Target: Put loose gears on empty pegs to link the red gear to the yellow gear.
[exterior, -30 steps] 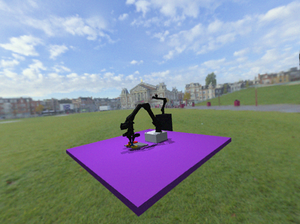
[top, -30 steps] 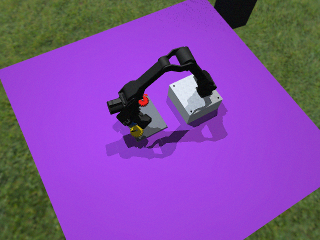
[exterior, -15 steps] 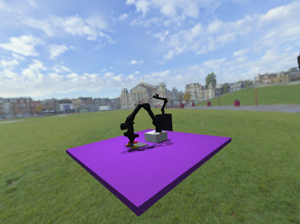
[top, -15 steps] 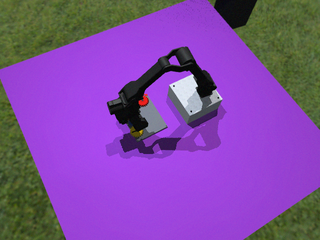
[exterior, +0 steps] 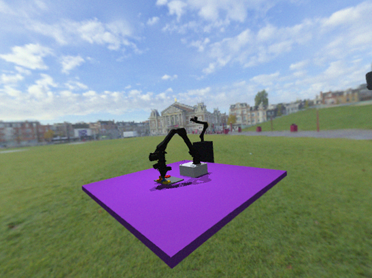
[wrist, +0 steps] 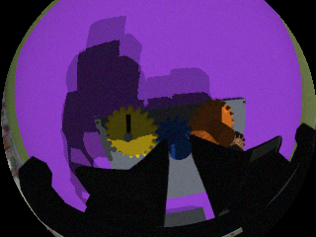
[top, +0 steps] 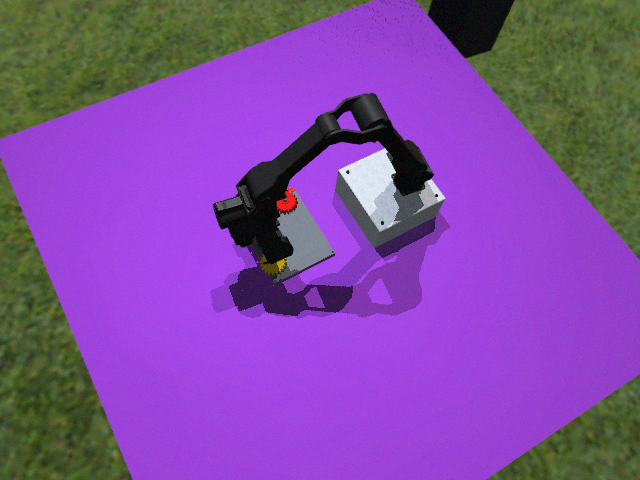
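My gripper tip is now 1 cm above the small blue gear. The rest, counted from my gripper tip: brown gear: 9 cm to the right, 4 cm behind, 2 cm below; then yellow gear: 5 cm to the left, 2 cm below; then orange gear: 5 cm to the right, 2 cm below.
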